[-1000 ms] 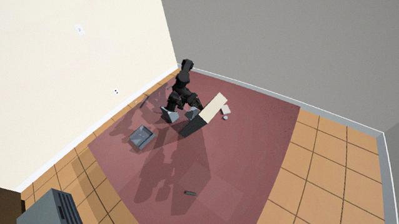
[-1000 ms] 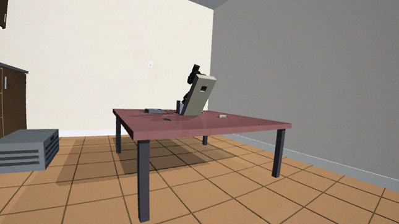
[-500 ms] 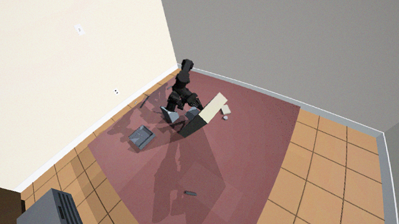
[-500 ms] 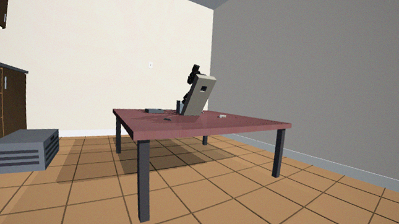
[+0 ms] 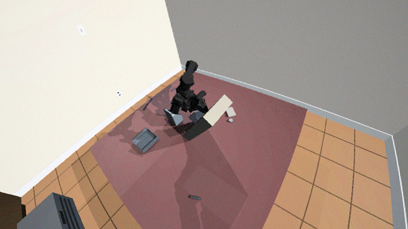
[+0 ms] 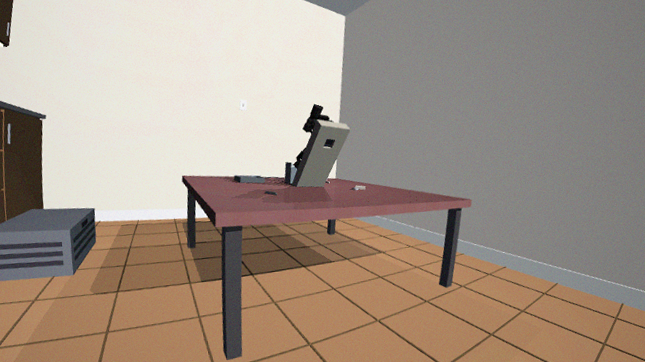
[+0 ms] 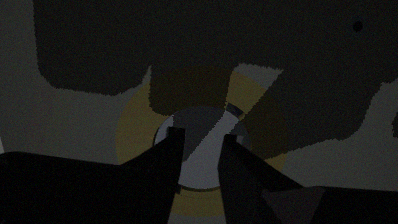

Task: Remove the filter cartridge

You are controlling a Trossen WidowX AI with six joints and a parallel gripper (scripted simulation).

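Right now my gripper tip is 1 cm short of the round pale filter cartridge and 1 cm above it. Round my gripper tip: grey tray 40 cm behind, 31 cm to the right, 27 cm below.
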